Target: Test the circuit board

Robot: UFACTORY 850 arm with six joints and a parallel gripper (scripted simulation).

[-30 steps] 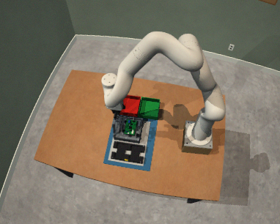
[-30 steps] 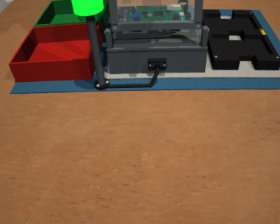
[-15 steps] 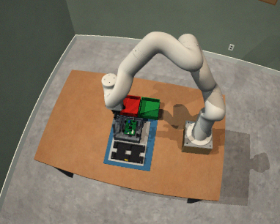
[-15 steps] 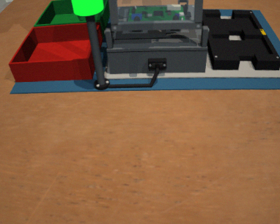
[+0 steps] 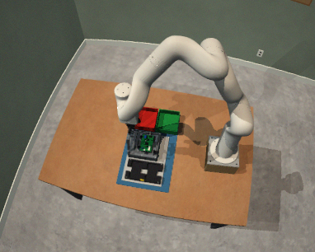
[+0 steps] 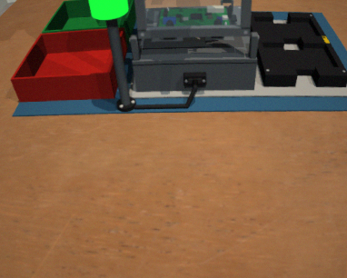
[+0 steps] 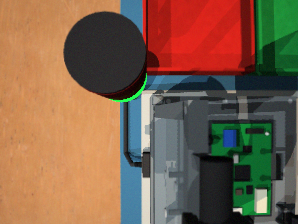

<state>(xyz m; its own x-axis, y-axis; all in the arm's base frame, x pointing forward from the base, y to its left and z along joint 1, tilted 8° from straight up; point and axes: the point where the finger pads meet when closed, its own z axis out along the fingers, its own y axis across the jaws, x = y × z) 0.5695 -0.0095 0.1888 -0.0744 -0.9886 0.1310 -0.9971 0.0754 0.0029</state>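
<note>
Right now my hand is 20 cm above the green circuit board, 8 cm past it and 1 cm to the right of it. Round my hand: green bin: 26 cm below, 20 cm behind, 19 cm to the right; then lid: 9 cm below, 1 cm ahead; then red bin: 26 cm below, 20 cm to the right, 5 cm behind.
</note>
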